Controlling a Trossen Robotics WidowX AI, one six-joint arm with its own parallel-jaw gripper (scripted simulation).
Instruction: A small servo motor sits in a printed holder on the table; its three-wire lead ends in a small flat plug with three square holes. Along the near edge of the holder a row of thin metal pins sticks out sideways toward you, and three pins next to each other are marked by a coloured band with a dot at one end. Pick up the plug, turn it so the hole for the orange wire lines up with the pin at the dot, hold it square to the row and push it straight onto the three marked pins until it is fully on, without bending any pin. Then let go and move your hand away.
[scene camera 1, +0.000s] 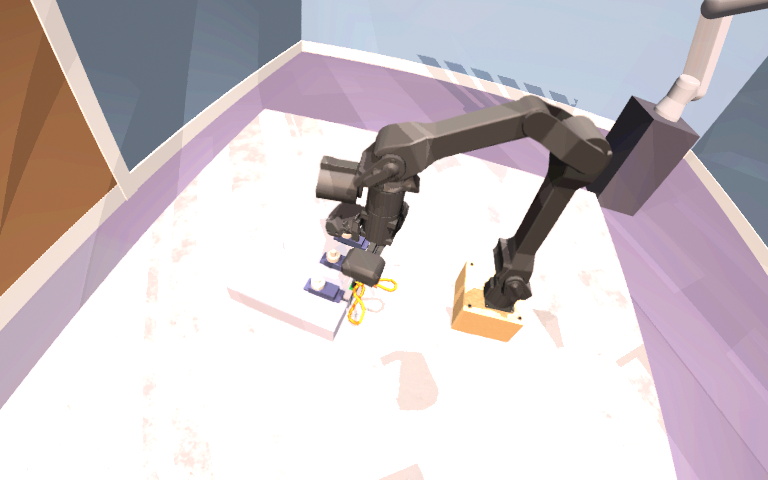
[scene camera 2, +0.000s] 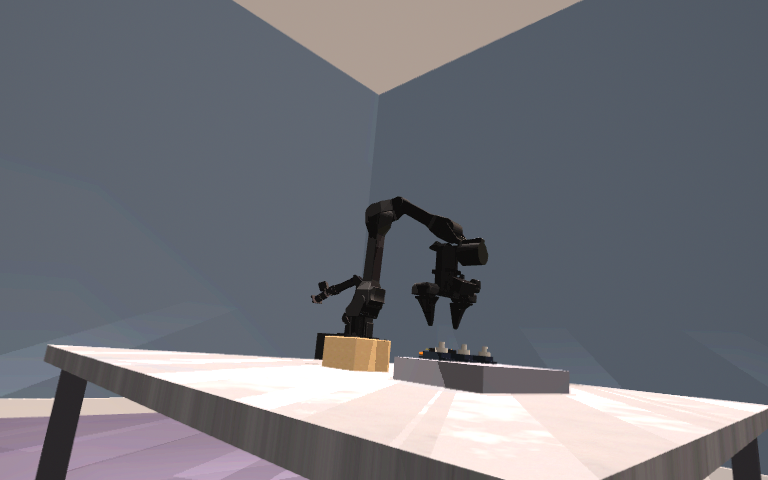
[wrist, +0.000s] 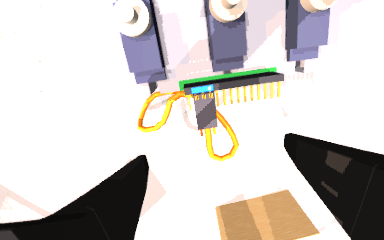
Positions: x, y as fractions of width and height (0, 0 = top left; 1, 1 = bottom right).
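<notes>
Scene camera 1 gives me my gripper (scene camera 1: 0.49, 0.55), open and holding nothing, together with a grey holder (scene camera 1: 0.35, 0.58). My gripper is visible to me in scene camera 2 (scene camera 2: 0.58, 0.68) too, and so is the grey holder, which in scene camera 2 (scene camera 2: 0.62, 0.79) appears as well. There is also a black pin header (wrist: 0.69, 0.32), and I see my gripper again in the wrist view (wrist: 0.56, 0.63).
</notes>
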